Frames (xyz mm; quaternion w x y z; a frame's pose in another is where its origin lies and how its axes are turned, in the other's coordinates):
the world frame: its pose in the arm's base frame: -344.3 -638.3 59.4 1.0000 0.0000 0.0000 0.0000
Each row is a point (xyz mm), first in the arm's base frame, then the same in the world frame.
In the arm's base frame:
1: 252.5 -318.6 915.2
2: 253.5 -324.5 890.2
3: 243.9 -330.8 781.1
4: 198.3 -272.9 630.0
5: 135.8 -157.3 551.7
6: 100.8 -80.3 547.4
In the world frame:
1: 596.8 319.7 855.8
2: 597.8 313.8 830.8
3: 588.2 307.5 721.7
4: 542.6 365.4 570.6
5: 480.1 481.0 492.3
6: 445.1 558.0 488.0

